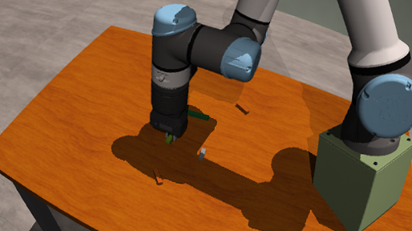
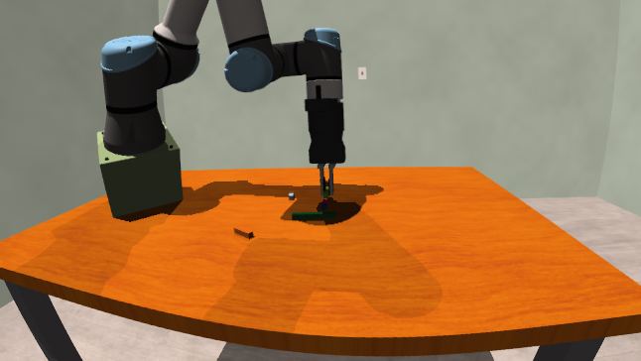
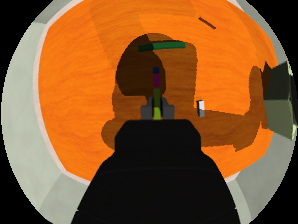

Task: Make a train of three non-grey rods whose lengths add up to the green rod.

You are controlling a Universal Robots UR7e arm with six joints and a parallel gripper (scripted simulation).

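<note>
Right now the magenta rod is 4 cm to the right of my hand and 3 cm below it. Round my hand: lime rod (1 cm below); then blue rod (5 cm to the right, 3 cm below); then grey rod (8 cm behind, 3 cm below, 1 cm to the left).
</note>
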